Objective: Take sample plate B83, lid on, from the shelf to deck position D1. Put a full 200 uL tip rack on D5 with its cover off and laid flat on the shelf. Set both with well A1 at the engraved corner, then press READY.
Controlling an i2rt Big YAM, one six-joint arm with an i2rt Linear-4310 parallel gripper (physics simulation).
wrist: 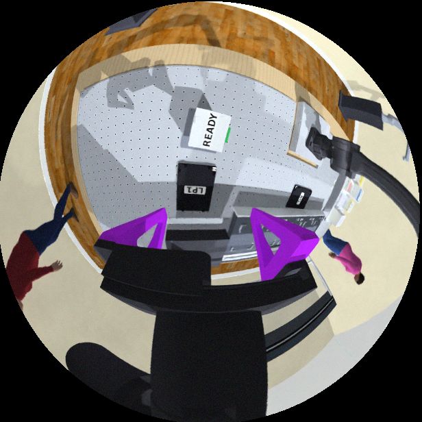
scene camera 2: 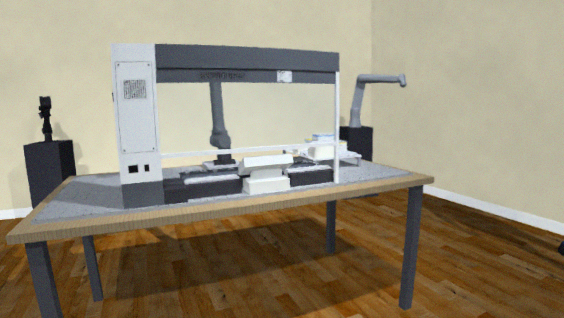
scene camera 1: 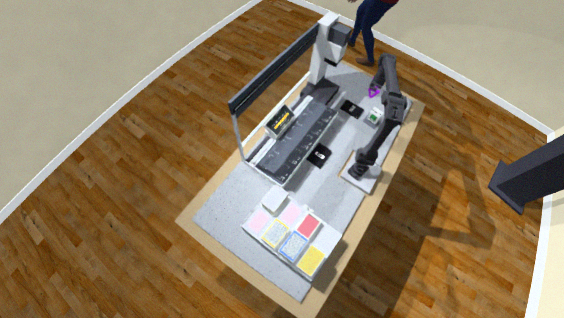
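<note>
My gripper [scene camera 1: 373,92] [wrist: 208,212] is open and empty, its purple fingers high above the bench's far end, near the READY block [scene camera 1: 374,116] [wrist: 209,130] with its green part. The low white shelf [scene camera 1: 330,240] stands at the opposite end. On it are a yellow item [scene camera 1: 311,261], a blue-edged item [scene camera 1: 293,245], a yellow-edged item [scene camera 1: 275,233], a red-topped item [scene camera 1: 309,226], two pink-topped items [scene camera 1: 291,214] [scene camera 1: 258,221] and a white box [scene camera 1: 275,199]. Their labels are unreadable, so I cannot tell which is B83. The dark deck [scene camera 1: 300,142] has unreadable position marks.
A tower [scene camera 1: 325,55] [scene camera 2: 136,110] and overhead beam [scene camera 1: 275,70] [scene camera 2: 245,60] frame the deck. A screen [scene camera 1: 280,121] stands behind it. The black LP1 block [scene camera 1: 352,108] [wrist: 196,187] and another black block [scene camera 1: 319,155] [wrist: 299,196] sit in front. A person [scene camera 1: 372,25] [wrist: 30,250] stands beyond the bench.
</note>
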